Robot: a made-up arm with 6 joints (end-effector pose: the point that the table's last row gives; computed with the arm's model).
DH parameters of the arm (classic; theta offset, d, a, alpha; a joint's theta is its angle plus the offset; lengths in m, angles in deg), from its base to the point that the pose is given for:
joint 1: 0 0.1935 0 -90
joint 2: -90 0 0.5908 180
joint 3: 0 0 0 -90
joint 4: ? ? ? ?
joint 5: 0 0.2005 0 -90
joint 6: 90 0 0 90
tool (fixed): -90 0 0 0
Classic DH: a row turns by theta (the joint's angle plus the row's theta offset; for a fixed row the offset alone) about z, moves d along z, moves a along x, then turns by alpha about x.
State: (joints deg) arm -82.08 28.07 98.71 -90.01 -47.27 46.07
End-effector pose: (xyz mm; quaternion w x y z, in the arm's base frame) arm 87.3 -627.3 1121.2 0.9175 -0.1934 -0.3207 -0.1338
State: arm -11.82 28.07 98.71 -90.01 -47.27 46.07
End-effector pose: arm 619.9 -129.7 1121.2 0.8274 0.0264 -0.3736 0.4186
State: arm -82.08 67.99 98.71 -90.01 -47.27 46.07
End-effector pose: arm 149.0 -1070.7 498.6 0.9429 0.1222 -0.2130 -0.2251
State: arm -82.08 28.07 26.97 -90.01 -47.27 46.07
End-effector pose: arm 106.9 -767.9 504.7 0.8816 0.3650 -0.1081 -0.2789
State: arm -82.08 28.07 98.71 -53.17 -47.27 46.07
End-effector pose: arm -37.0 -606.4 1134.5 0.8611 -0.3062 -0.1533 -0.3758
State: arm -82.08 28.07 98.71 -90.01 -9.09 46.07
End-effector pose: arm 87.3 -627.3 1121.2 0.7628 -0.1376 -0.5568 -0.2987
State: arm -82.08 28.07 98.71 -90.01 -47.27 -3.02
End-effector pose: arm 87.3 -627.3 1121.2 0.9150 0.2052 -0.3473 0.0115
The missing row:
joint 4: 0 -0.5012 0 90
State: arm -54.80 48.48 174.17 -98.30 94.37 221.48
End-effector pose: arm 203.0 -237.5 1107.9 0.3774 -0.0307 0.0460 -0.9244
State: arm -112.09 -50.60 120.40 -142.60 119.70 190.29
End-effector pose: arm 498.3 804.2 767.2 0.3071 -0.2212 -0.3733 -0.8470
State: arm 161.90 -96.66 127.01 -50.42 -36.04 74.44
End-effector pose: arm 1043.5 -206.7 -109.3 0.2486 0.8768 -0.3229 -0.2553
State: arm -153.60 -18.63 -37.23 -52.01 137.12 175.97
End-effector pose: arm -266.2 5.7 443.7 0.7415 -0.2865 -0.5354 0.2852
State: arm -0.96 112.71 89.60 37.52 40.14 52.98
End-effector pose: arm 1051.1 -176.7 -119.0 0.7167 -0.6644 -0.1951 0.0824
